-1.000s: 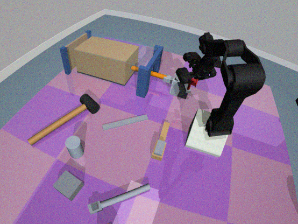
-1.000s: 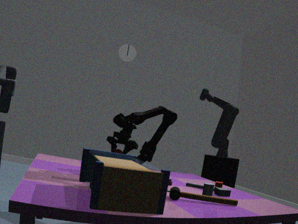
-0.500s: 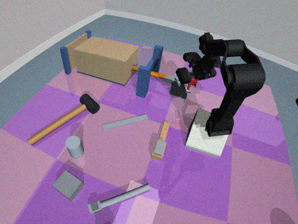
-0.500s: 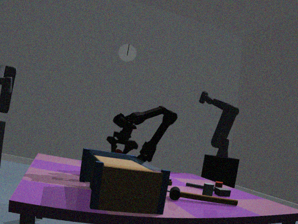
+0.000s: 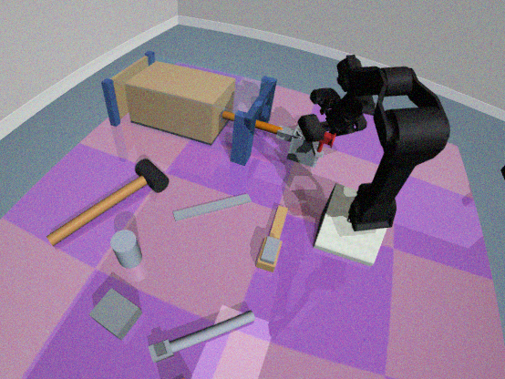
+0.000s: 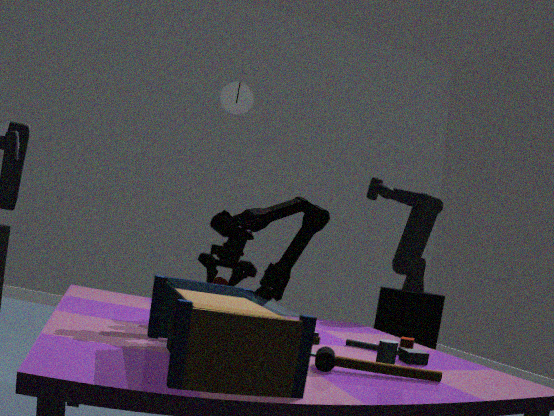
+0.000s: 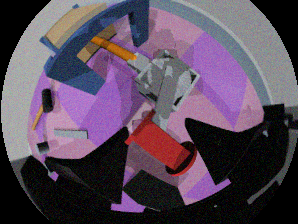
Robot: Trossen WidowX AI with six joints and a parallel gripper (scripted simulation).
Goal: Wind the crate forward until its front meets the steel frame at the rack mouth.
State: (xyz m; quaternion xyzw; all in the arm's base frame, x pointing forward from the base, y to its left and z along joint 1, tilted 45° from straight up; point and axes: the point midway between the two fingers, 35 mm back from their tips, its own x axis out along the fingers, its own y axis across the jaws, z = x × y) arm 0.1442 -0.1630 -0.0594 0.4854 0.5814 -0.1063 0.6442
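My gripper tip is now 10 mm past the red knob and 10 mm to the right of it. The rest, counted from my gripper tip: grey winch (10 mm ahead, 90 mm to the right, 100 mm below); blue frame (190 mm ahead, 80 mm to the right, 30 mm below); grey crank handle (20 mm to the right, 30 mm below).
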